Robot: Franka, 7 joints.
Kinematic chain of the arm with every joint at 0, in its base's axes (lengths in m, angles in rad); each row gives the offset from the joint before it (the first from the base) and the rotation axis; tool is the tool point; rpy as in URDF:
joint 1: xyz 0 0 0.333 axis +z
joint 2: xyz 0 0 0 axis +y
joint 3: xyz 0 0 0.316 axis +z
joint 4: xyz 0.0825 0 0 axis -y
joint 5: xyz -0.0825 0 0.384 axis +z
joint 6: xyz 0 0 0 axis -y
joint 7: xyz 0.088 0 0 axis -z
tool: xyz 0 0 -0.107 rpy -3.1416 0 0
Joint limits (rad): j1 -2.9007..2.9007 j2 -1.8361..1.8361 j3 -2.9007..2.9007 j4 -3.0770..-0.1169 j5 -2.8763..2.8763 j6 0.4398..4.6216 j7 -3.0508..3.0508
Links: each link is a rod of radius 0.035 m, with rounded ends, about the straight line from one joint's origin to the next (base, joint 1, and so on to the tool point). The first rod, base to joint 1, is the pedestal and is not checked.
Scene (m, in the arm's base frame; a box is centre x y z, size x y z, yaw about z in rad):
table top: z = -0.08
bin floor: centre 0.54 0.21 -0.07 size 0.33 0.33 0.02 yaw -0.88
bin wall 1: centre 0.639 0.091 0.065 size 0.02 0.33 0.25 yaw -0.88
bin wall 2: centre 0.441 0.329 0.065 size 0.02 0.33 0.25 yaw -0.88
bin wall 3: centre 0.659 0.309 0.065 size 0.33 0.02 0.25 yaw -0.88
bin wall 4: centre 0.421 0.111 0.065 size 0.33 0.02 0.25 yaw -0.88
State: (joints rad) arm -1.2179 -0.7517 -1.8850 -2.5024 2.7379 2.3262 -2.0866
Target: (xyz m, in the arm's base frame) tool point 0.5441 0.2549 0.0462
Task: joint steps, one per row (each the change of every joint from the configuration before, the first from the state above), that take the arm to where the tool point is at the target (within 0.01 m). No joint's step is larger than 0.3 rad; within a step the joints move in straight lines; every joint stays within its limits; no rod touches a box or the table.
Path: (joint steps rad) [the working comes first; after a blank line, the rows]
Joints at the target: -2.9007 -0.9054 -2.9007 -1.7259 2.4491 2.7549 -2.0866
Straight joint move there: touches bin wall 2.

1: -0.2804 0.0769 -0.1634 0.1003 -0.0429 0.1027 0.0000
2: -0.2804 0.0769 -0.1634 0.1002 -0.0428 0.1027 0.0000
3: -0.2804 0.0770 -0.1633 0.1003 -0.0429 0.1026 0.0000
4: -0.2804 0.0769 -0.1634 0.1003 -0.0428 0.1027 0.0000
5: -0.2804 0.0769 -0.1634 0.1003 -0.0429 0.1027 0.0000
6: -0.2804 0.0769 -0.1634 0.1002 -0.0428 0.1027 0.0000
7: -0.0002 -0.2050 -0.0118 0.0583 -0.0106 -0.0625 0.0000
8: -0.0001 -0.2051 -0.0118 0.0583 -0.0106 -0.0625 0.0000
9: -0.0001 -0.2051 -0.0118 0.0583 -0.0105 -0.0624 0.0000

